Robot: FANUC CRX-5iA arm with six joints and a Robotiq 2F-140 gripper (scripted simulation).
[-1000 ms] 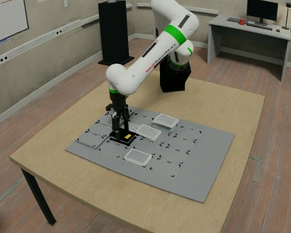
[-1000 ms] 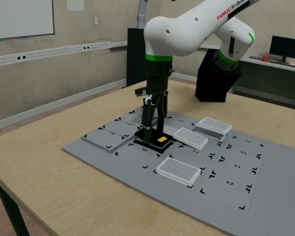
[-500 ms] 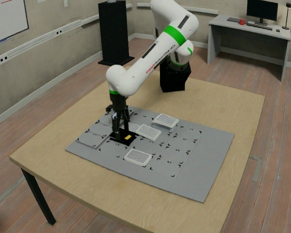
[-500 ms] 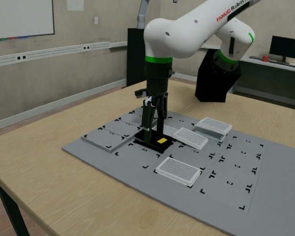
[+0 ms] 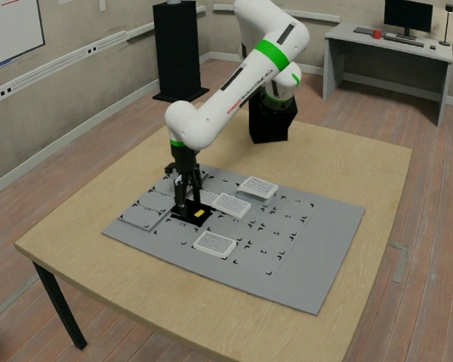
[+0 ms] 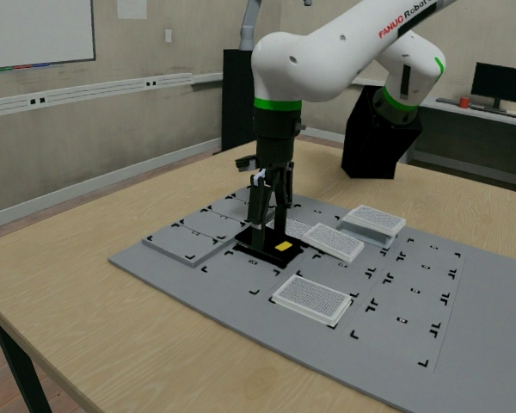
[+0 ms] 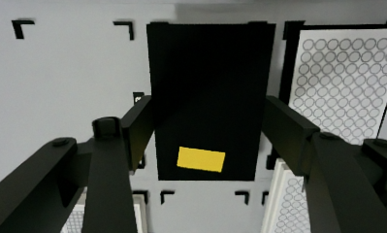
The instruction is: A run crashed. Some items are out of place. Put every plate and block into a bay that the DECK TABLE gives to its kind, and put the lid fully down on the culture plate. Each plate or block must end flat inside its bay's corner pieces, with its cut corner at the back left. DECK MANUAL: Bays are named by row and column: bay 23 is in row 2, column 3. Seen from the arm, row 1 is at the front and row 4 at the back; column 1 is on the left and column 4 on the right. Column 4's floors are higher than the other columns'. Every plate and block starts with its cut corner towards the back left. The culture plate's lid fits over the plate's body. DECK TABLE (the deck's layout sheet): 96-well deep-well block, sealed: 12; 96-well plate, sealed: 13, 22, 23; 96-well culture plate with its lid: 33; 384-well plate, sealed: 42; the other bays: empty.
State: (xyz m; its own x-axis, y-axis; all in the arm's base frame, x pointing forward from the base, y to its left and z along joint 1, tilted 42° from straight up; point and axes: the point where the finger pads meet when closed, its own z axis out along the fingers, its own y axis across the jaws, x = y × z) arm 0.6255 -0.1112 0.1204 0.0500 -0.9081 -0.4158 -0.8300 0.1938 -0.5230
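Right now the lid is 20 mm below my hand. Round my hand: 384-well plate: 170 mm to the left, 100 mm ahead, 50 mm below; bay label 43: 60 mm ahead, 50 mm below; 96-well plate: 110 mm behind, 50 mm below, 10 mm to the right.
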